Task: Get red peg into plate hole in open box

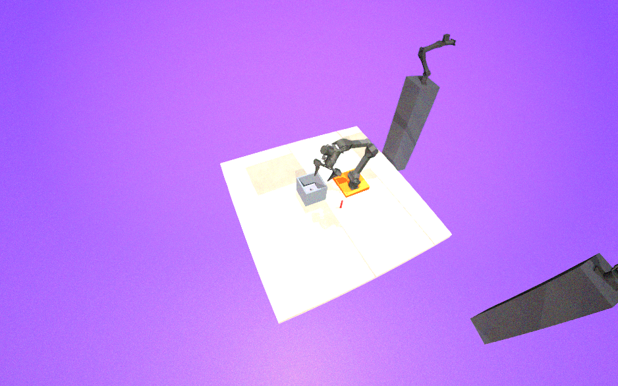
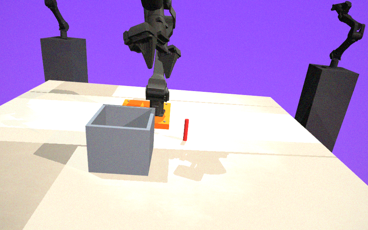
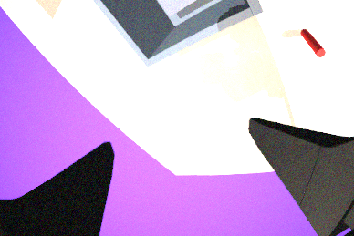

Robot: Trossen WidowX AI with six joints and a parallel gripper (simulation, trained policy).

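The red peg lies 22 cm below my gripper tip, 14 cm behind it and 8 cm to the left of it. Round my gripper tip: plate: 22 cm below, 9 cm to the right, 2 cm ahead.
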